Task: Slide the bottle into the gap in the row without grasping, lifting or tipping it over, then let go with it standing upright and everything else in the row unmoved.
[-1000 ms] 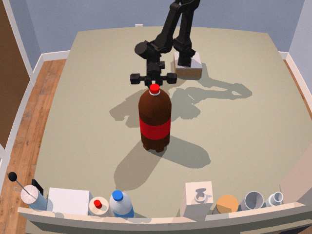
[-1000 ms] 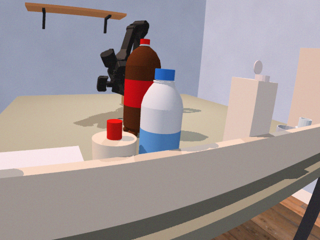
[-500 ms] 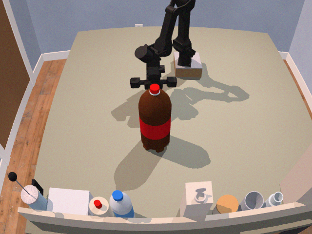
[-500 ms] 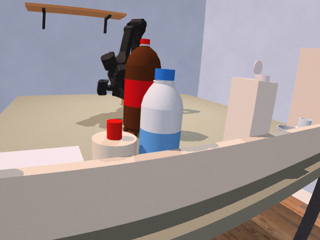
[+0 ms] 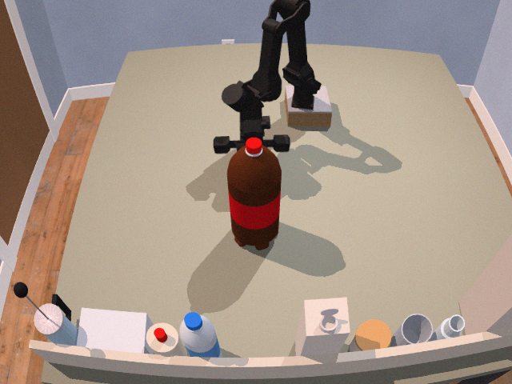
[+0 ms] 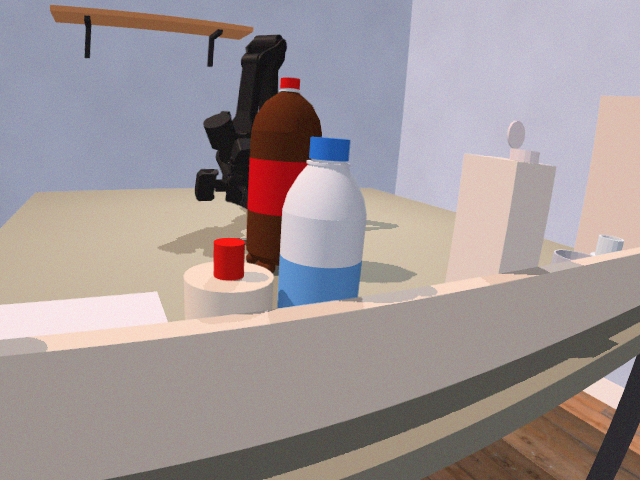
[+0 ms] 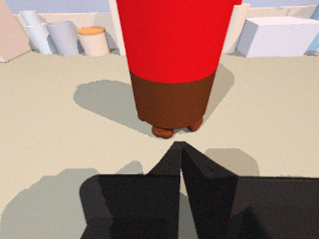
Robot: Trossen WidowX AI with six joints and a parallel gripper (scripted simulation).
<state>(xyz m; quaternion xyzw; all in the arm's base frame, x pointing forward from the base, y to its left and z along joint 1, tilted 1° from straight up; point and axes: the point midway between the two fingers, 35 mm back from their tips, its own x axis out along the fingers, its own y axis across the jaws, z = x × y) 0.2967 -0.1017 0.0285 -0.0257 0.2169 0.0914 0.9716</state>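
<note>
Now: hand 14 cm short of the brown cola bottle, 6 cm below it and 3 cm to the right of it. Round my hand: raised rail: 48 cm ahead, 24 cm to the left, 4 cm below; then blue-capped water bottle: 48 cm ahead, 2 cm to the right, 2 cm above; then orange-lidded jar: 41 cm ahead, 32 cm to the left, 5 cm below.
</note>
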